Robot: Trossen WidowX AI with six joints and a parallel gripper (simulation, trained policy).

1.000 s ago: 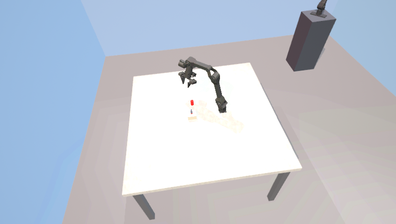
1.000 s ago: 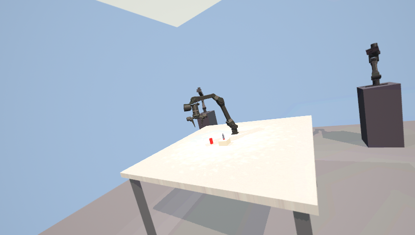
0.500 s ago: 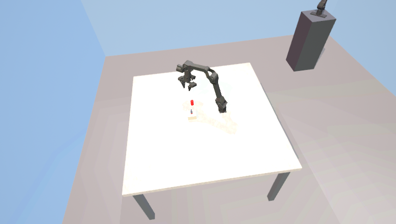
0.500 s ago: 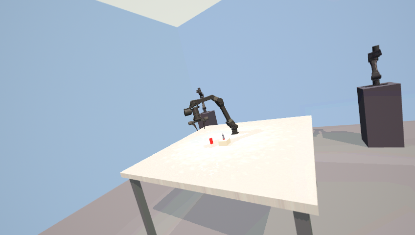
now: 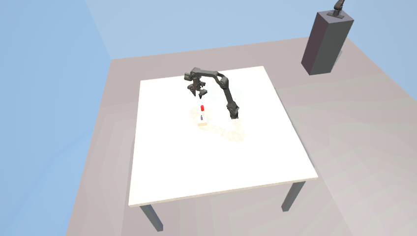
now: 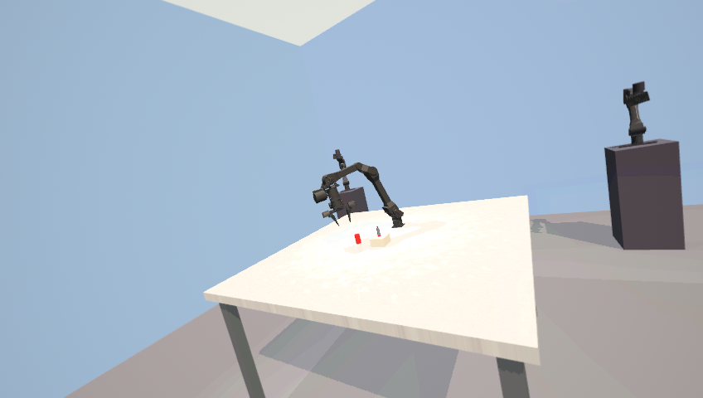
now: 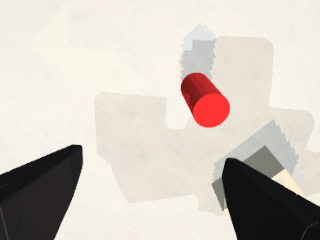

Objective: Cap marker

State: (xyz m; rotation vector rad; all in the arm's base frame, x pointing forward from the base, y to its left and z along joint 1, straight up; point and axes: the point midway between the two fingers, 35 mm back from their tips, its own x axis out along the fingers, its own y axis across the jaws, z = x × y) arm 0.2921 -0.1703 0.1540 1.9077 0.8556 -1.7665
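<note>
My gripper tip is now 3 cm past the red cap, 4 cm to the right of it and 9 cm above it. Also, from my gripper tip: holder block: 1 cm behind, 19 cm to the left, 10 cm below.
</note>
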